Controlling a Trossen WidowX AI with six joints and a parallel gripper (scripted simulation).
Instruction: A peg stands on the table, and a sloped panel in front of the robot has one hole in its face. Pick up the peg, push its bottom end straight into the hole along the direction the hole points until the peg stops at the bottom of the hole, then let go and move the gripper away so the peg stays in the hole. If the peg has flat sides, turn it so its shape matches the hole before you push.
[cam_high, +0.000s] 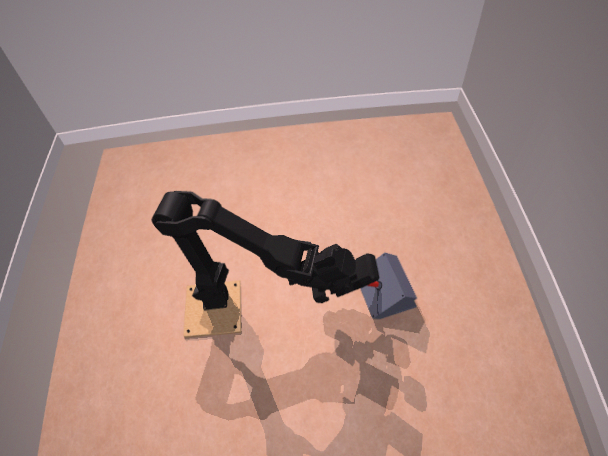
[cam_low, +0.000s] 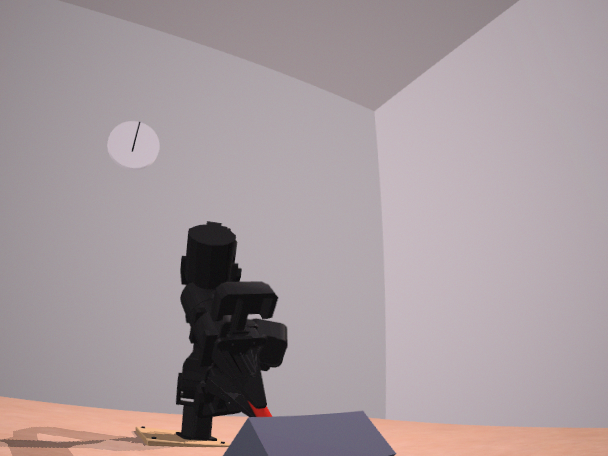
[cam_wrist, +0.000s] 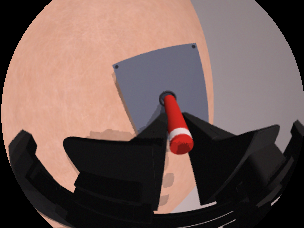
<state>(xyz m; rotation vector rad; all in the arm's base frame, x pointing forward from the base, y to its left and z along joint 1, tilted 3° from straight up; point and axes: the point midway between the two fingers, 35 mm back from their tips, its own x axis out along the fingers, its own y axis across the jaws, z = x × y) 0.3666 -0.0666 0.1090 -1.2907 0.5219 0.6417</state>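
The grey sloped panel is 6 cm ahead of my gripper tip, 1 cm to the left of it and 5 cm below it. The rest, counted from my gripper tip: red peg: 1 cm behind, 1 cm above.
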